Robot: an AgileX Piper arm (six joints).
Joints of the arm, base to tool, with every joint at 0 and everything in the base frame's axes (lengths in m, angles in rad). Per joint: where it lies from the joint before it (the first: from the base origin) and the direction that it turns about. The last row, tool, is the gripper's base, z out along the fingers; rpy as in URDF.
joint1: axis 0 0 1 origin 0 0 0.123
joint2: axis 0 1 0 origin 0 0 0
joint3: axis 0 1 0 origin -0.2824 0 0.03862
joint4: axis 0.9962 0 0.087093 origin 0.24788 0 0.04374
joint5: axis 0 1 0 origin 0 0 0
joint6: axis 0.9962 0 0.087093 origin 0.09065 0 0.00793
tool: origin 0 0 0 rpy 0 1.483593 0
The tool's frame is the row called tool.
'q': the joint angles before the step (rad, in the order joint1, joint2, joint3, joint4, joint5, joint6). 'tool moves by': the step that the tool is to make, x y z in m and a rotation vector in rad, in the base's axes. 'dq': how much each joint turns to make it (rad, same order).
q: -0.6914 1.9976 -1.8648 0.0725 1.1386 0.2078
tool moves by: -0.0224 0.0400 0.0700 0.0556 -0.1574 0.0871
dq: 0.0044 -0.1707 0.0001 0.1717 0.0951 -0.0676
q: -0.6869 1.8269 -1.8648 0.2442 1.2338 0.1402
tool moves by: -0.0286 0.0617 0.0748 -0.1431 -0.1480 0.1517
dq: 0.0842 -0.2053 0.0002 0.0141 0.0187 -0.0731
